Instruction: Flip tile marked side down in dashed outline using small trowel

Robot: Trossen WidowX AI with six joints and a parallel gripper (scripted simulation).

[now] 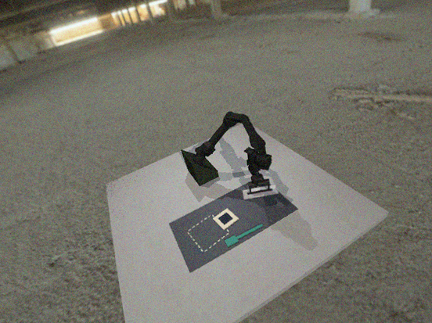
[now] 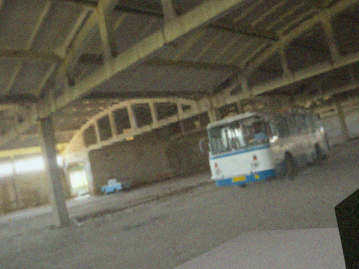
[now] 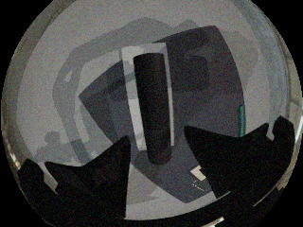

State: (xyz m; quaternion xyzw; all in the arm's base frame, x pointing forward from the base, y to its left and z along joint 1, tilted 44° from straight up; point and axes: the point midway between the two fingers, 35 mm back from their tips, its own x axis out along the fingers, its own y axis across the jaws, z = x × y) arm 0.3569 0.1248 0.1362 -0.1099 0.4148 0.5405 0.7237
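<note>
Now: gripper tip 22 cm to the left of the dark mat, 11 cm above it and 4 cm short of it. Round my gripper tip: cream tile 26 cm to the right, 9 cm below, 3 cm ahead; then teal trowel 26 cm to the right, 18 cm ahead, 9 cm below.
</note>
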